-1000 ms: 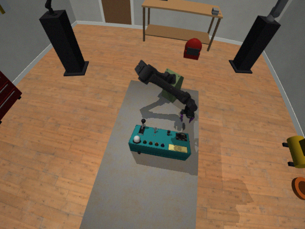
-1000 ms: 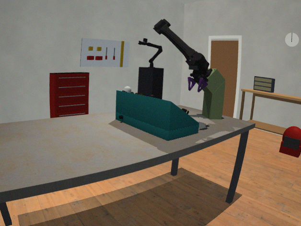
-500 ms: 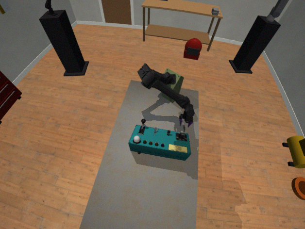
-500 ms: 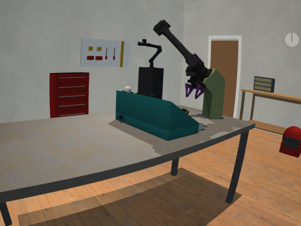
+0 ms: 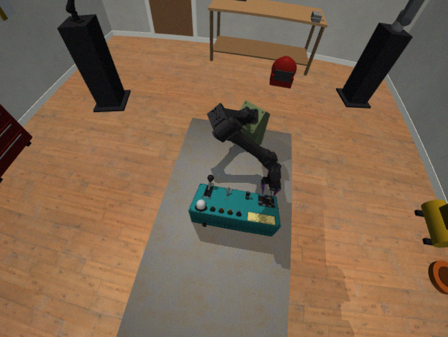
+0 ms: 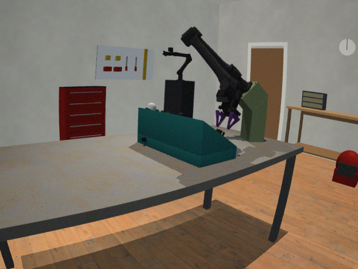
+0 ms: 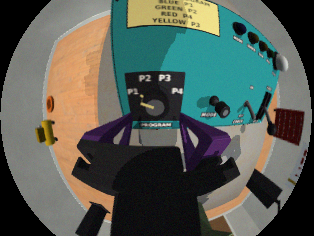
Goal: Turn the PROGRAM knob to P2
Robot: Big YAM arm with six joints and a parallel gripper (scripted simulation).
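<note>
My gripper is now 12 cm to the left of the small black knob, 3 cm above it and 1 cm past it. Round my hand: toggle (24 cm to the right, 4 cm below, 4 cm behind); then black-ball lever (35 cm to the right, 9 cm behind, 2 cm below); then teal console (18 cm to the right, 5 cm below, 1 cm ahead).
</note>
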